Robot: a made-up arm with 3 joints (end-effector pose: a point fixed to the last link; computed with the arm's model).
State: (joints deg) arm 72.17 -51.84 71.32
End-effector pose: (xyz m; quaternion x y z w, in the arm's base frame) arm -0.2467 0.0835 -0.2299 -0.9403 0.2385 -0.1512 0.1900
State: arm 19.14 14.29 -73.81
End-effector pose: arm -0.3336 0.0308 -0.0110 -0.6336 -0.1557 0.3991 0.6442
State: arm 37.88 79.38 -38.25
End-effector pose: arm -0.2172 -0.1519 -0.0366 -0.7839 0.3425 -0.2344 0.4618
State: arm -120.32 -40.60 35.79
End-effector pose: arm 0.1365 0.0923 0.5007 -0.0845 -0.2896 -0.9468 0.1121
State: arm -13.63 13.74 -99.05
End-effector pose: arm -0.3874 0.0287 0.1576 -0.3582 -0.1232 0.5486 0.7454
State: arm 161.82 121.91 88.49
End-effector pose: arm 0.1784 -0.2447 0.0461 0.4841 0.4705 0.0497 0.7361
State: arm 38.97 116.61 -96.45
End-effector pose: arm -0.2873 -0.2234 0.0031 -0.8522 0.0647 -0.3050 0.4201
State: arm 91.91 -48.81 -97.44
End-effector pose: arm -0.1172 0.0770 -0.2561 -0.4195 -0.7452 0.4833 0.1875
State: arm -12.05 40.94 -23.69
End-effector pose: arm -0.3469 -0.0398 0.1113 -0.7583 0.4467 0.3364 0.3351
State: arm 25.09 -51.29 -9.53
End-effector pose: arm -0.4850 0.0877 0.0267 -0.6852 -0.1321 0.5808 0.4191
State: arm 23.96 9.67 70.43
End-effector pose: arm -0.3192 0.0288 -0.0435 -0.7237 0.6894 -0.0302 0.0088
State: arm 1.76 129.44 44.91
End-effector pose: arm -0.3681 -0.2547 0.1962 0.1610 -0.8296 0.4962 0.1990
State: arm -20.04 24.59 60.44
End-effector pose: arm -0.3738 -0.0067 0.1578 0.6610 -0.6889 -0.1932 0.2262
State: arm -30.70 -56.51 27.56
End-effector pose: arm -0.4218 0.0837 0.4304 -0.5178 0.1589 0.8086 0.2299
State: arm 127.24 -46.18 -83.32
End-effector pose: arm 0.1330 0.0812 -0.1946 0.6345 0.7361 -0.2359 0.0006
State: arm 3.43 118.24 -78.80
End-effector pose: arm -0.3401 -0.2281 0.1560 -0.8848 0.3209 -0.1093 0.3196
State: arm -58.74 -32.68 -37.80
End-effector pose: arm -0.2751 0.0919 0.4960 -0.0818 0.2160 0.8249 0.5159
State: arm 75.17 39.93 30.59
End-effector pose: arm -0.0406 -0.0456 -0.1115 -0.6262 0.5085 -0.3702 0.4606
